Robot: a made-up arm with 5 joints.
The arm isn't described. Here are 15 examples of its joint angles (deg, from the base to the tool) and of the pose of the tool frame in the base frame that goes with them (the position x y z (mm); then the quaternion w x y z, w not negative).
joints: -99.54 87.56 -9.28 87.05 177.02
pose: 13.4 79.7 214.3 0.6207 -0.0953 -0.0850 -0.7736
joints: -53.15 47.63 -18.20 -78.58 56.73
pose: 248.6 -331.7 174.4 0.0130 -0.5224 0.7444 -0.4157
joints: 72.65 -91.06 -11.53 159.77 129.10
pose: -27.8 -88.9 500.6 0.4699 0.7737 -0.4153 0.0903
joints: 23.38 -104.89 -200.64 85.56 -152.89
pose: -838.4 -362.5 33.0 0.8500 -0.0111 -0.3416 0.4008
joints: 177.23 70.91 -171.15 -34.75 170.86
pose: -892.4 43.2 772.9 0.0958 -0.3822 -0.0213 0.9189
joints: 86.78 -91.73 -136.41 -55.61 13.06
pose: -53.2 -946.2 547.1 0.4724 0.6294 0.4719 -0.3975
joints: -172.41 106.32 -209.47 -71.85 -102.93
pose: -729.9 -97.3 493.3 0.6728 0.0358 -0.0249 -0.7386
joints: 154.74 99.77 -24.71 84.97 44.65
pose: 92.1 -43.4 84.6 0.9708 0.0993 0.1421 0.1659
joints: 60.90 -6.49 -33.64 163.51 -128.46
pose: 118.0 212.0 546.9 0.4895 0.0387 -0.4727 0.7318
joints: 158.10 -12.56 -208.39 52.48 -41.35
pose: 418.4 -168.2 1243.0 0.8472 0.0170 -0.0990 -0.5217
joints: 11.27 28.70 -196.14 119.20 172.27
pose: 436.0 86.9 1176.9 0.4085 -0.1506 0.9002 0.0126
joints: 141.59 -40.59 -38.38 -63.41 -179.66
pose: -175.0 138.8 941.3 0.3087 -0.3042 0.1070 0.8948
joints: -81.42 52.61 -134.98 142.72 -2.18
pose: 120.4 -797.7 480.3 0.3350 -0.6659 0.5513 0.3747
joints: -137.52 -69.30 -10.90 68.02 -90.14
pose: -132.2 -121.0 539.4 0.0970 0.9106 -0.3995 -0.0429
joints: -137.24 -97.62 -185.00 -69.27 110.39
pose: 583.5 539.6 71.4 0.0164 0.5551 0.8288 0.0688
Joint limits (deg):
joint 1: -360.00..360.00
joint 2: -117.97..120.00
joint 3: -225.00..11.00
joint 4: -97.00..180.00
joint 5: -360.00..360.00
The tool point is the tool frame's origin. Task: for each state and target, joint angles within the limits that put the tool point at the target. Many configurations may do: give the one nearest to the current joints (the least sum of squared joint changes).
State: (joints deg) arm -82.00 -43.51 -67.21 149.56 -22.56
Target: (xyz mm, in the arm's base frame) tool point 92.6 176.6 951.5
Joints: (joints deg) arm -117.67 -68.27 -87.71 153.30 -22.56
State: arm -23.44 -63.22 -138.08 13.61 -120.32
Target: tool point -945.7 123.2 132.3
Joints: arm -7.42 -92.08 -188.46 -10.11 -120.32
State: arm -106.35 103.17 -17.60 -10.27 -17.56
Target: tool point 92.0 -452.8 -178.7
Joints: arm -78.51 76.35 -53.48 -17.00 -17.56
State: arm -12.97 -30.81 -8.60 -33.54 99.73
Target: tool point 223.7 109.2 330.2
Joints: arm 26.02 -12.01 9.21 -23.25 99.73
